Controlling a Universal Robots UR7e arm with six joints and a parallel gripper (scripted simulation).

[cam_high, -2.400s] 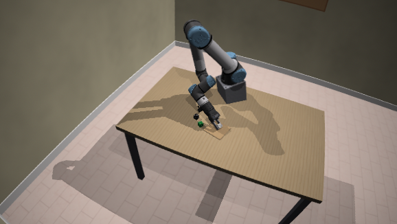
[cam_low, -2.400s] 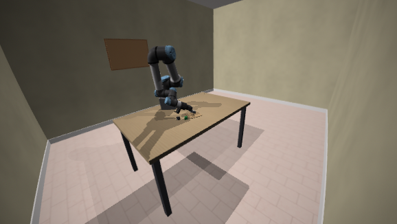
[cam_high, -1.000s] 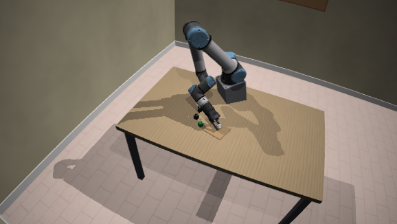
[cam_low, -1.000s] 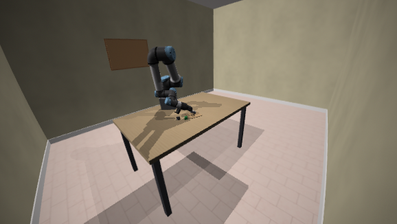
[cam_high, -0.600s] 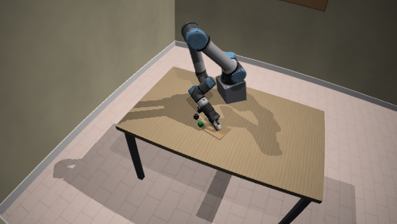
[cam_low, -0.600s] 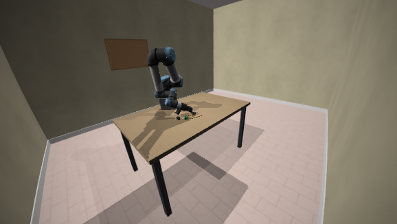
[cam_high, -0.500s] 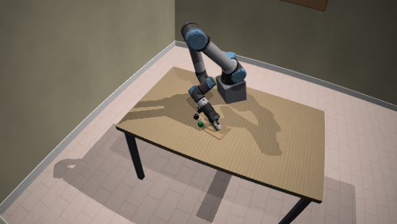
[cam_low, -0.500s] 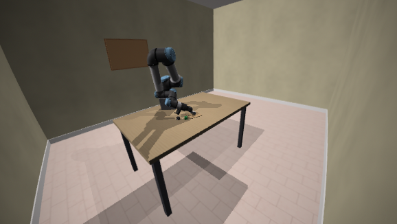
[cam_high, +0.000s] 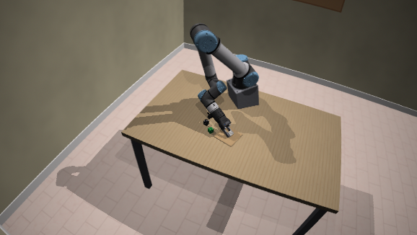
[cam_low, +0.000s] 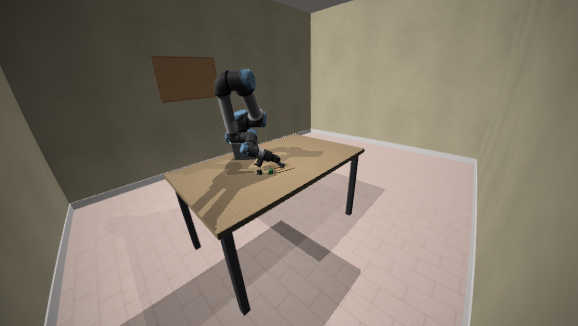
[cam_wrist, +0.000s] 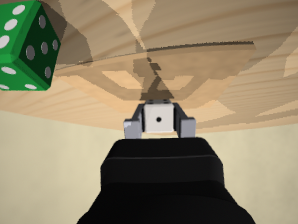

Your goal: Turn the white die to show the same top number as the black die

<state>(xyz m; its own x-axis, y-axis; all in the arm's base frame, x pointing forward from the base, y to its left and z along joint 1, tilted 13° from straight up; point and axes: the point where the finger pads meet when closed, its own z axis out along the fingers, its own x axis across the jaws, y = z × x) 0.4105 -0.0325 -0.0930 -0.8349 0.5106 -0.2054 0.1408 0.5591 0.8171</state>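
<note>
The white die lies right at my hand. From my hand the other things lie so: tan mat: 2 cm below; green die: 13 cm to the right, 1 cm below, 1 cm behind; black die: 17 cm to the right, 7 cm behind, 1 cm below.
</note>
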